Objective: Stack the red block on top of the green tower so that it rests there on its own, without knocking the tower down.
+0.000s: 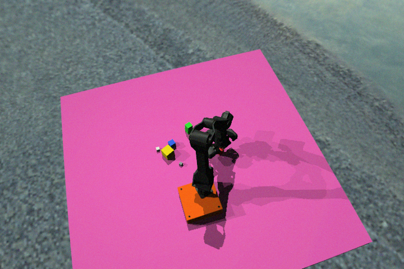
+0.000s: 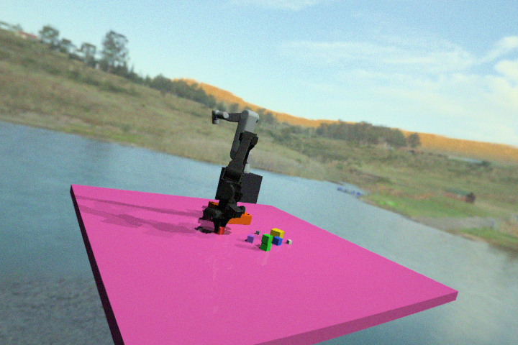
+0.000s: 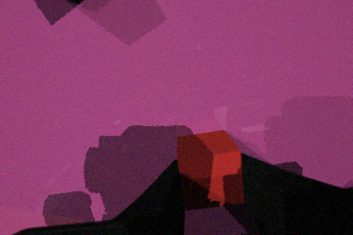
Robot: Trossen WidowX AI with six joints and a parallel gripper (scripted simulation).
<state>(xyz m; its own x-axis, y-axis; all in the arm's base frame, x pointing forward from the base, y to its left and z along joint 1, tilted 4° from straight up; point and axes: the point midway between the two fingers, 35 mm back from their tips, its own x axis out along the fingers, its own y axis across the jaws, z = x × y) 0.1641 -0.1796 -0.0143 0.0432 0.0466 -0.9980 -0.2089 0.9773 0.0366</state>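
Right now my gripper tip is 11 cm short of the small purple cube and 8 cm to the right of it. From my gripper tip the other things lie so: blue cube 20 cm to the left, 16 cm ahead, 1 cm above; red block 1 cm above; yellow cube 24 cm to the left, 12 cm ahead, 1 cm above.
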